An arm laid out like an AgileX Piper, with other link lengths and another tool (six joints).
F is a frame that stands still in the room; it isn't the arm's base.
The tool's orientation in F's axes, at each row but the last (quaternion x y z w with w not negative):
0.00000 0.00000 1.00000 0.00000
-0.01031 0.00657 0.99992 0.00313
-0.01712 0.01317 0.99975 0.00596
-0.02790 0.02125 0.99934 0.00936
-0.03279 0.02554 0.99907 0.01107
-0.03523 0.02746 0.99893 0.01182
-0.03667 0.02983 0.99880 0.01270
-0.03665 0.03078 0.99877 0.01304
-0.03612 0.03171 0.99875 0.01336
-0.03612 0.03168 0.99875 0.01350
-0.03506 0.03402 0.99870 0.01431
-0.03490 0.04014 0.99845 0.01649
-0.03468 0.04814 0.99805 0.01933
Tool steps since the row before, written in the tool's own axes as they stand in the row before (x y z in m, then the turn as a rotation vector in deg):
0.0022 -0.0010 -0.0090 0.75 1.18 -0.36
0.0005 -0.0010 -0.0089 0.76 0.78 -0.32
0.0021 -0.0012 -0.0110 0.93 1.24 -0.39
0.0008 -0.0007 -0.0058 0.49 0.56 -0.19
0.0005 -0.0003 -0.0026 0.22 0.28 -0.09
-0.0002 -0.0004 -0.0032 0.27 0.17 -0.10
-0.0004 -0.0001 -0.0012 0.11 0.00 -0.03
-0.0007 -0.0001 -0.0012 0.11 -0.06 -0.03
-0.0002 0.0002 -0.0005 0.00 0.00 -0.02
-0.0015 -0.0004 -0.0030 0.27 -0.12 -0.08
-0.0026 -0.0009 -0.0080 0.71 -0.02 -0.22
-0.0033 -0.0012 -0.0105 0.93 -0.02 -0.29
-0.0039 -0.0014 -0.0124 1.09 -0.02 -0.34
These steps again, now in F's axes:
-0.0022 0.0010 -0.0090 -0.75 -1.18 -0.36
-0.0003 0.0009 -0.0089 -0.76 -0.78 -0.33
-0.0017 0.0009 -0.0111 -0.93 -1.24 -0.39
-0.0005 0.0005 -0.0059 -0.49 -0.56 -0.19
-0.0003 0.0002 -0.0026 -0.22 -0.28 -0.09
0.0004 0.0002 -0.0032 -0.27 -0.17 -0.11
0.0005 0.0000 -0.0012 -0.11 0.00 -0.04
0.0008 0.0000 -0.0011 -0.11 0.06 -0.04
0.0002 -0.0002 -0.0005 0.00 0.00 -0.02
0.0017 0.0002 -0.0029 -0.26 0.12 -0.11
0.0032 0.0003 -0.0078 -0.69 0.02 -0.27
0.0041 0.0002 -0.0103 -0.91 0.02 -0.36
0.0048 0.0000 -0.0122 -1.06 0.03 -0.42

